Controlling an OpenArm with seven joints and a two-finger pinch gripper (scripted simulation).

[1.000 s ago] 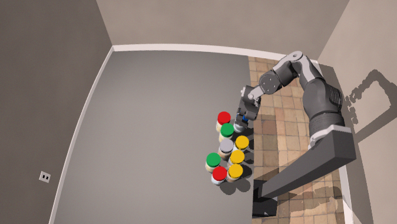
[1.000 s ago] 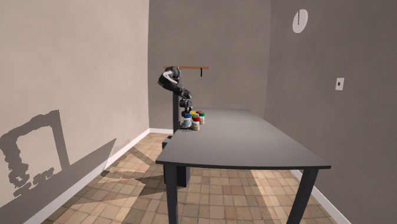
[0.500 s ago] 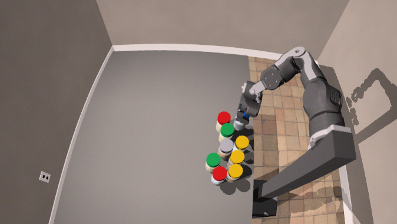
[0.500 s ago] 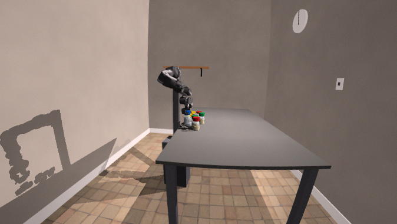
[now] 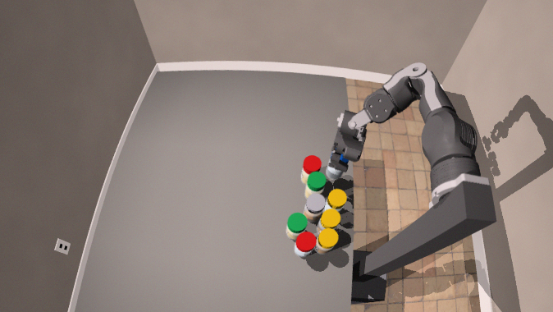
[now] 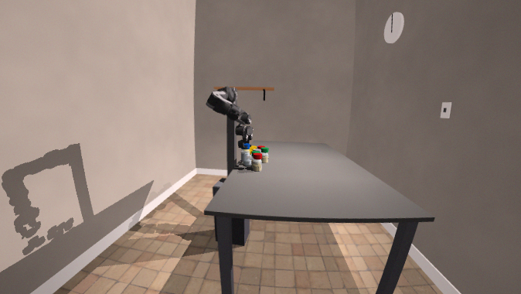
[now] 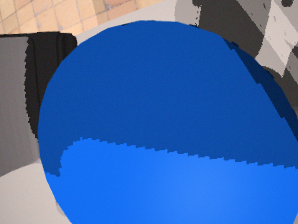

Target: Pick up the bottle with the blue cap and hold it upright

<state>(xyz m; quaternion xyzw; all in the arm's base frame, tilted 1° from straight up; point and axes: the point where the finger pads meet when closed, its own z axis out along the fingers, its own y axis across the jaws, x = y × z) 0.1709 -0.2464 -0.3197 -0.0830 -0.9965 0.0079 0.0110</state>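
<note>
Now: the yellow-capped bottle 10 mm behind my hand, 100 mm to the left of it and 100 mm below it. Round my hand: red-capped bottle: 60 mm ahead, 250 mm to the left, 100 mm below; grey-capped bottle: 50 mm ahead, 130 mm to the left, 100 mm below.
</note>
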